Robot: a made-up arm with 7 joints. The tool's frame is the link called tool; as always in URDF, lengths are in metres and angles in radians. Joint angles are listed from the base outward.
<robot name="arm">
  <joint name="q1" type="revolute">
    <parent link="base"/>
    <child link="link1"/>
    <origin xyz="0 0 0.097"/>
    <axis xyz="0 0 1"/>
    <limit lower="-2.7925" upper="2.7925"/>
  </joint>
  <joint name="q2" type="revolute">
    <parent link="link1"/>
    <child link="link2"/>
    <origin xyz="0 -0.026 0.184" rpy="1.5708 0 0"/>
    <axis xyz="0 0 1"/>
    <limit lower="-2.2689" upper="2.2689"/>
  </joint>
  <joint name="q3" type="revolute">
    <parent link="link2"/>
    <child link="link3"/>
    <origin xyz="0 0.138 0.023" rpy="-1.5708 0 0"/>
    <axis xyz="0 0 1"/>
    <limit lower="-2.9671" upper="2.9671"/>
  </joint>
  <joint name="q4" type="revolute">
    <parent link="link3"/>
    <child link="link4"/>
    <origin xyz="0.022 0.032 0.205" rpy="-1.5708 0 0"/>
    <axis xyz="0 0 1"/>
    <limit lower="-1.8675" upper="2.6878"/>
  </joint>
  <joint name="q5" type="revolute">
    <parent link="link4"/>
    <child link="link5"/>
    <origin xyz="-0.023 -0.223 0.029" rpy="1.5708 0 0"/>
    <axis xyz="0 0 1"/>
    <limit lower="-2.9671" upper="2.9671"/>
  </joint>
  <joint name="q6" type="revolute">
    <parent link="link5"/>
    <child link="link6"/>
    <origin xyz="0 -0.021 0.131" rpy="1.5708 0 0"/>
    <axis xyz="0 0 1"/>
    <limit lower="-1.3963" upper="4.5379"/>
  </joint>
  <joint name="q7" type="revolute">
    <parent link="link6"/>
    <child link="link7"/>
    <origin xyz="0.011 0.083 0.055" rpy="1.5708 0 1.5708"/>
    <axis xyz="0 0 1"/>
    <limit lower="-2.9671" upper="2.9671"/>
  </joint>
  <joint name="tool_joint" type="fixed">
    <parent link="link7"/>
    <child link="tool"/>
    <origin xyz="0 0 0"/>
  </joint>
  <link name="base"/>
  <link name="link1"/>
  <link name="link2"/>
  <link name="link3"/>
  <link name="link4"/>
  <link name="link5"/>
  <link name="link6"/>
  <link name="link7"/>
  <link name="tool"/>
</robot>
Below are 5 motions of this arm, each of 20 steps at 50 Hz.
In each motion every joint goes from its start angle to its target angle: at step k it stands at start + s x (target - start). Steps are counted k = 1, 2, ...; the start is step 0. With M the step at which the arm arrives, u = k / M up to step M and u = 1 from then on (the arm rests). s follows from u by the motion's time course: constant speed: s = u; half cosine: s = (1 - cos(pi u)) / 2; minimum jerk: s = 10 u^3 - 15 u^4 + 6 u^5.
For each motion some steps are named. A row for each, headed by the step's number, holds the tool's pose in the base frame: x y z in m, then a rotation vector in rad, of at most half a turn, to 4 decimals.
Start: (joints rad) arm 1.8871 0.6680 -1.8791 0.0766 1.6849 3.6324 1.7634
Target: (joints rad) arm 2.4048 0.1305 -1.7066 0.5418 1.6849 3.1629 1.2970
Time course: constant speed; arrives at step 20
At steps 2, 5, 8, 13, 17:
2: 0.2733 -0.2174 0.8140 2.6017 0.2608 -0.1131
5: 0.2847 -0.1512 0.8260 2.4207 0.5148 -0.0931
8: 0.2868 -0.0839 0.8342 2.2149 0.7365 -0.0749
13: 0.2697 0.0267 0.8394 1.8296 1.0305 -0.0494
17: 0.2386 0.1103 0.8355 1.4953 1.1955 -0.0341

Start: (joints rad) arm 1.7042 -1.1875 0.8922 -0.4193 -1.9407 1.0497 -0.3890
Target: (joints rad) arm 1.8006 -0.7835 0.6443 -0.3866 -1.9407 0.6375 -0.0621
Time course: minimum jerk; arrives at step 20
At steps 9, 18, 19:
9: 0.0170 0.4747 0.8548 1.2691 1.3684 2.4654
18: -0.0006 0.3371 0.9554 -1.5695 -0.9550 -2.4302
19: -0.0007 0.3352 0.9564 -1.5725 -0.9489 -2.4281

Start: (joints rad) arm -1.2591 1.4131 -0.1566 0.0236 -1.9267 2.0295 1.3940
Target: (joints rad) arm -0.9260 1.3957 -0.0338 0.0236 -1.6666 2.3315 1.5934
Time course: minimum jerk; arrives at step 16
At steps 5, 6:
5: -0.1348 0.6581 0.3676 -1.0075 0.7254 0.8782
6: -0.1569 0.6513 0.3636 -0.9935 0.7681 0.9284

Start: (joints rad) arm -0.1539 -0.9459 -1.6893 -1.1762 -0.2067 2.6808 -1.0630
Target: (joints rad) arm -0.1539 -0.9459 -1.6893 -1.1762 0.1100 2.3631 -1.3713
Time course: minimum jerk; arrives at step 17
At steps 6, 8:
6: 0.3506 0.1749 0.4805 -1.9085 1.2488 0.9780
8: 0.3507 0.1784 0.4841 -1.8375 1.1858 0.9955

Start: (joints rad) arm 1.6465 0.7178 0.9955 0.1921 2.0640 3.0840 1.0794
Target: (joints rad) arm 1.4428 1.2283 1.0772 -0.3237 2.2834 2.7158 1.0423
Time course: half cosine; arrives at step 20
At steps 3, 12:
3: -0.0677 -0.4186 0.7200 -0.3021 1.0426 2.3572
12: -0.0572 -0.5654 0.5502 -0.1213 0.1717 2.7192

